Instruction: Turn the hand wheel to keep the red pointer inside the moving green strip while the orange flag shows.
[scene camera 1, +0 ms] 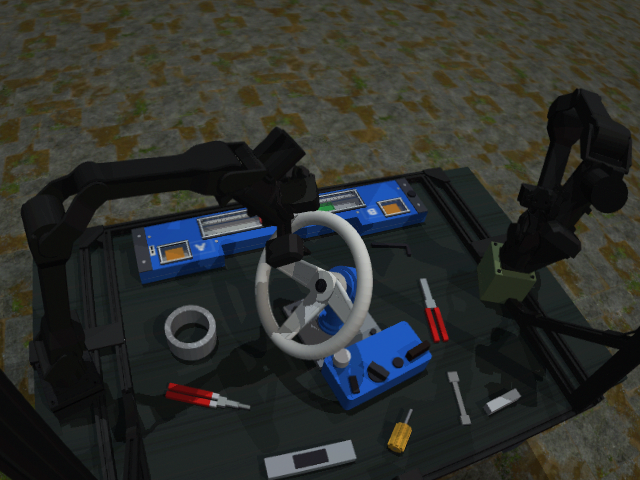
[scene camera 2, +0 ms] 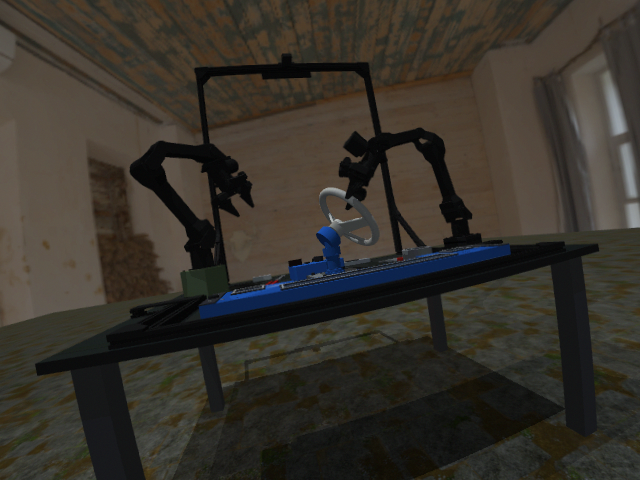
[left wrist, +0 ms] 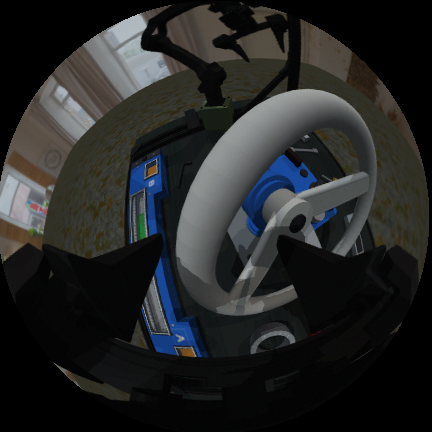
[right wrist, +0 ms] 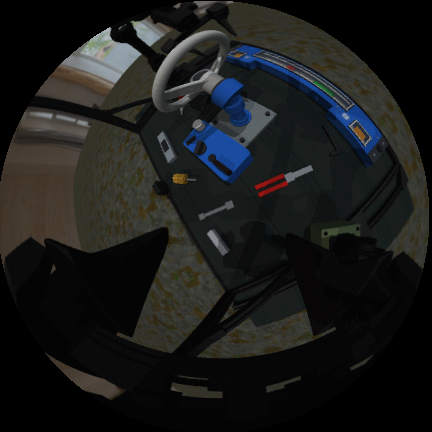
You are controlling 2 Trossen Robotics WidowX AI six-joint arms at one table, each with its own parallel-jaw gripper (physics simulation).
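Places are measured from the left arm's base along level axes (x back, y up, z left), in centimetres.
Where they show: left gripper, fingertip midpoint: [scene camera 1: 307,231] [scene camera 2: 346,204] [left wrist: 221,240] [right wrist: 220,45]; right gripper, fingertip midpoint: [scene camera 1: 522,261] [scene camera 2: 246,211] [left wrist: 265,56] [right wrist: 228,236]; left arm's base, origin of the base link: [scene camera 1: 67,374] [scene camera 2: 461,236]; right arm's base, origin of the base link: [scene camera 1: 513,260] [scene camera 2: 203,268] [left wrist: 215,101] [right wrist: 341,250].
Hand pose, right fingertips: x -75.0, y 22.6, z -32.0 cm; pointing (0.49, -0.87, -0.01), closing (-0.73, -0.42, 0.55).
Things, the pixels of their top centre, and the offset from my right fingertips. "*": a spot on its surface instead.
- red pointer, surface spot: [scene camera 1: 261,220] * dx +23.2, dy -24.3, dz +50.0 cm
- window A, surface spot: [scene camera 1: 174,254] [right wrist: 236,54] * dx +45.3, dy -24.3, dz +50.2 cm
- window B, surface spot: [scene camera 1: 392,207] [left wrist: 150,169] [right wrist: 359,131] * dx -8.3, dy -24.3, dz +38.4 cm
- grey ring, middle of its top: [scene camera 1: 190,326] [left wrist: 273,348] [scene camera 2: 416,248] [right wrist: 199,75] dx +50.3, dy -23.5, dz +31.1 cm
- yellow screwdriver, middle of its top: [scene camera 1: 405,425] [right wrist: 181,177] dx +25.9, dy -25.1, dz -7.0 cm
The white hand wheel [scene camera 1: 364,273] [scene camera 2: 353,224] [left wrist: 210,200] [right wrist: 161,80] stands tilted on its blue column. The green strip [scene camera 1: 326,207] [left wrist: 141,226] [right wrist: 323,88] is toward panel end B. The red pointer [scene camera 1: 261,220] [right wrist: 291,67] is outside it, toward A; my left finger hides it in the left wrist view. Orange shows in window A [scene camera 1: 174,254] [right wrist: 237,54] and window B [scene camera 1: 392,207] [left wrist: 151,170] [right wrist: 359,132]. My left gripper [scene camera 2: 352,202] [left wrist: 221,240] is open at the wheel's upper rim; contact is unclear. My right gripper [scene camera 2: 245,209] [right wrist: 228,236] is open and empty, away from the wheel.
A blue control box [scene camera 1: 379,361] [right wrist: 220,150] stands beside the wheel's base. A grey ring [scene camera 1: 173,338], red-handled tools [scene camera 1: 188,395] [scene camera 1: 437,324], a yellow screwdriver [scene camera 1: 399,437] and a green block [scene camera 1: 504,286] are around it. A black frame [scene camera 2: 286,68] spans the table.
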